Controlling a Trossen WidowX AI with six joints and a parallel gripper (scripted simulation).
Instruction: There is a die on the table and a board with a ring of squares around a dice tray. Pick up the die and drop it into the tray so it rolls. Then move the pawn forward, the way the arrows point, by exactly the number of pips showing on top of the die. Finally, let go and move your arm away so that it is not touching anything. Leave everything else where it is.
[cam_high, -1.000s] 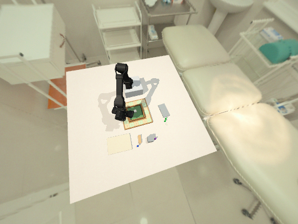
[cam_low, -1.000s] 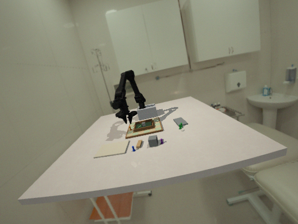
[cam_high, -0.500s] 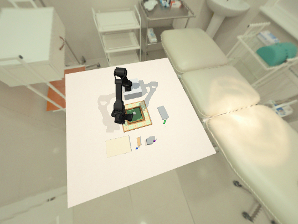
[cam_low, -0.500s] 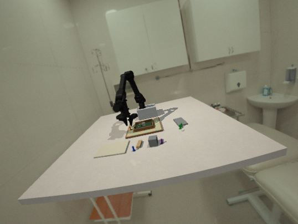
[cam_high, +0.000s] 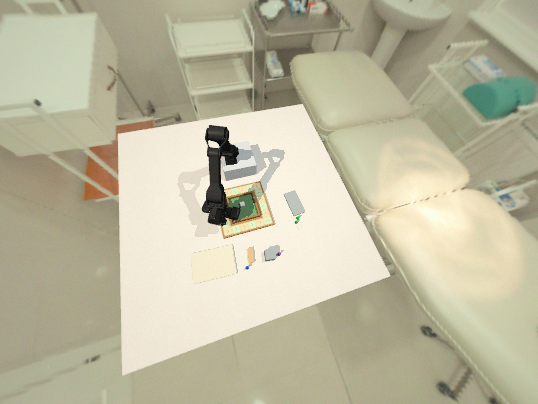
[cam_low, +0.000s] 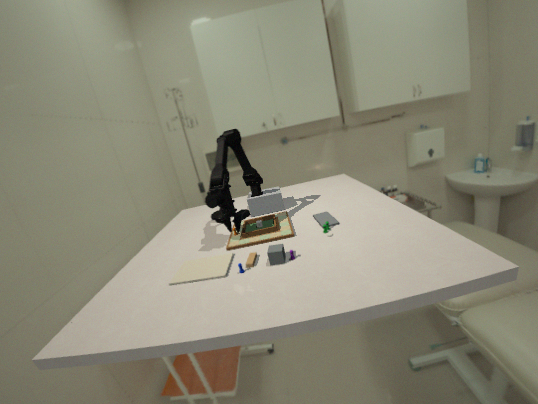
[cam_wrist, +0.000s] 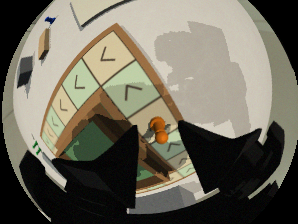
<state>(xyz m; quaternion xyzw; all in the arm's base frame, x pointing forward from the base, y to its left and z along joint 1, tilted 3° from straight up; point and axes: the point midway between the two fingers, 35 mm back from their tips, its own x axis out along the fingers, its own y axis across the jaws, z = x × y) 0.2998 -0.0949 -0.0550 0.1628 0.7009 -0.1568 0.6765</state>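
The green tray floor lies 30 mm behind my gripper tip, 110 mm to the left of it and 20 mm below it. Round my gripper tip: cream pad 240 mm ahead, 90 mm to the right, 20 mm below; orange-brown pawn right at my gripper tip; white die 50 mm behind, 110 mm to the left.
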